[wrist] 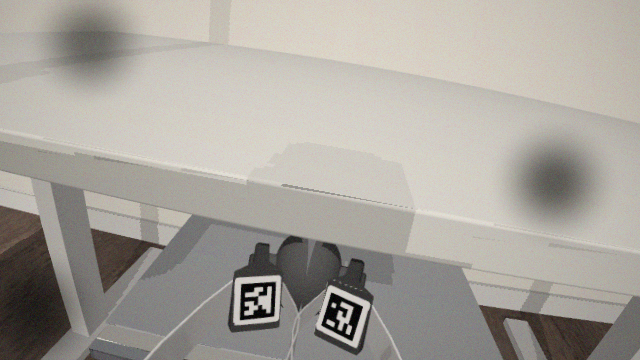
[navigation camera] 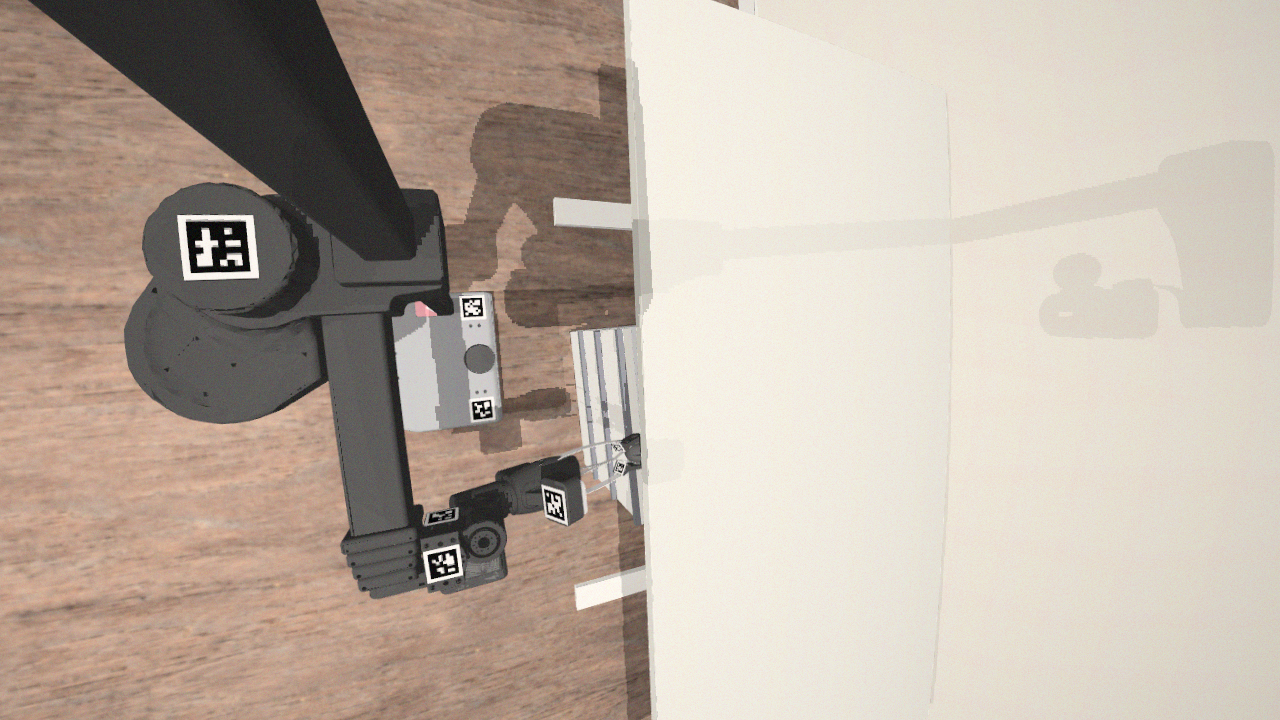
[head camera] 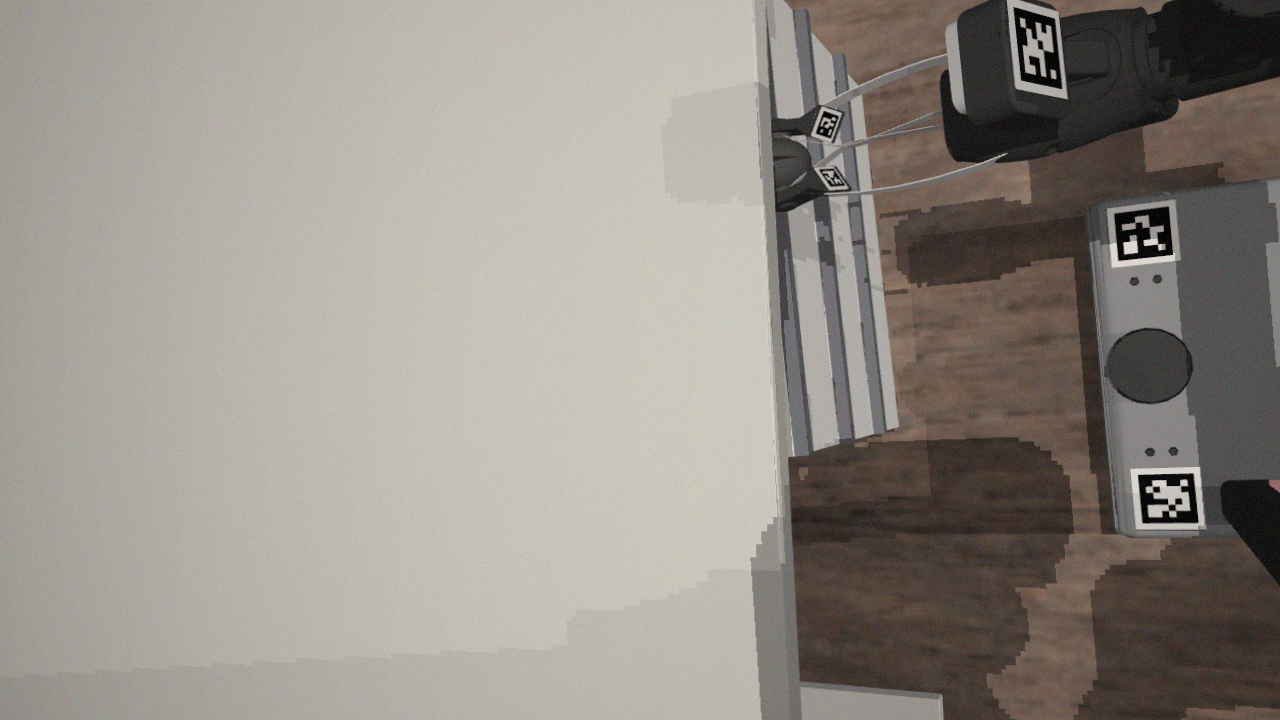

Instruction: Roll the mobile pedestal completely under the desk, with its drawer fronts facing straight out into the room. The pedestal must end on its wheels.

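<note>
The pedestal [head camera: 816, 358] [navigation camera: 595, 385] is partly under the desk [head camera: 358, 313] [navigation camera: 787, 358] [wrist: 150, 110]. Its light drawer fronts, with grey strips between them, show beyond the desk's front edge and face my base, slightly turned. In the wrist view its grey top [wrist: 180, 280] shows below the desk edge. The pedestal looks upright; its wheels are hidden. My gripper [head camera: 789, 165] [navigation camera: 632, 450] [wrist: 309, 259] is shut and empty, its fingertips together over the pedestal's top and partly under the desk's front edge. Whether it touches the pedestal is unclear.
Two desk feet [navigation camera: 592, 213] [navigation camera: 610, 589] stick out on either side of the pedestal. A desk leg [wrist: 75, 240] stands left in the wrist view. My base [head camera: 1150, 429] [navigation camera: 447, 358] stands on the wood floor in front of the pedestal. A wall [navigation camera: 1118, 537] is behind the desk.
</note>
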